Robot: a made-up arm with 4 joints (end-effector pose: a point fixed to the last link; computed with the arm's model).
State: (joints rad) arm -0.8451 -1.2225 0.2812 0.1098
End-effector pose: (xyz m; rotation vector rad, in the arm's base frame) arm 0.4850 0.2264 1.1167 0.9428 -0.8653 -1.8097
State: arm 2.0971 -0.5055 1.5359 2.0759
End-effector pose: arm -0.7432 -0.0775 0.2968 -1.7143 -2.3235 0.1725
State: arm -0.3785 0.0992 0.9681 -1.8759
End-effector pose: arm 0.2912 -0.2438 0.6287 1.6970 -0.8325 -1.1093
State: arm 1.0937 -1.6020 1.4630 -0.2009
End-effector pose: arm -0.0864 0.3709 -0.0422 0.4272 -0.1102 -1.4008
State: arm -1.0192 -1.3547 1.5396 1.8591
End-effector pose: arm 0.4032 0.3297 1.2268 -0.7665 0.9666 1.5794
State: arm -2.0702 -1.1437 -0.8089 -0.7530
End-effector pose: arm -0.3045 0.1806 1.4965 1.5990 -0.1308 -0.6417
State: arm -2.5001 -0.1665 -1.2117 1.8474
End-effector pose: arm -0.4718 -0.1850 1.2423 0.6070 -0.5279 -2.2544
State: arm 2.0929 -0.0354 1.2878 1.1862
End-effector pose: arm -0.6356 -0.1988 0.4634 -1.9744 -1.7388 -0.0381
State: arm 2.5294 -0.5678 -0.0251 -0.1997
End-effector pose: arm -0.8619 -0.0910 0.5872 -2.7082 0.8218 -1.1370
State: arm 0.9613 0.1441 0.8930 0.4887
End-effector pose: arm -0.1874 -0.2156 0.2924 -1.8299 -1.4985 -2.0400
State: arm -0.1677 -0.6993 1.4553 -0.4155
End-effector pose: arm 0.5229 -0.0152 0.5997 0.9701 -1.5067 -1.5302
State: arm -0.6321 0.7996 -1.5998 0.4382
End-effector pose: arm 0.0142 -0.1595 0.5746 0.9155 2.2592 -1.8265
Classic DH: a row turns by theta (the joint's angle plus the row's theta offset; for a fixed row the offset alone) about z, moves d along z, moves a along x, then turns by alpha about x. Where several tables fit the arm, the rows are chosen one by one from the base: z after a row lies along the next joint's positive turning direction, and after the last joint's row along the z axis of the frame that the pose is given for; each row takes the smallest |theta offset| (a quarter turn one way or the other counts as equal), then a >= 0, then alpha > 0; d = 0 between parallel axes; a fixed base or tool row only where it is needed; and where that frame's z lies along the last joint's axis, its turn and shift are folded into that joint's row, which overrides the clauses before.
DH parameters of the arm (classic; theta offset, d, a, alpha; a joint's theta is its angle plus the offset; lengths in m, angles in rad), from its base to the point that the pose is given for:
base (fixed): 0.0333 0.731 -0.1939 -1.5759
joint 1: 0 0.2369 0.2918 -1.5657
joint 2: -1.5384 0.2436 -0.4302 1.6017
joint 3: -1.3247 -0.1717 -0.0154 -1.5172
joint 4: 1.5255 0.006 -0.0312 1.8147
tool (fixed): 3.0778 0.0055 0 0

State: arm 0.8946 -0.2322 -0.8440 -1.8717
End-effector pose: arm -0.0732 -0.1243 0.1284 -1.2374 -0.7839 2.2447
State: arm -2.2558 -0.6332 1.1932 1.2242
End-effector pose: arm -0.4167 -0.0211 1.4029 -1.3661 0.1463 1.2249
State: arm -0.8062 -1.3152 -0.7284 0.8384
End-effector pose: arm 0.4870 0.2811 1.1064 -0.4816 -0.5160 -1.9265
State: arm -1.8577 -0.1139 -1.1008 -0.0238
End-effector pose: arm -0.0747 -0.1680 1.2504 1.6619 0.7767 -1.2693
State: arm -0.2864 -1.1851 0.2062 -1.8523
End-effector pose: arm 0.6206 0.2376 0.6663 1.5523 0.7563 -0.5792
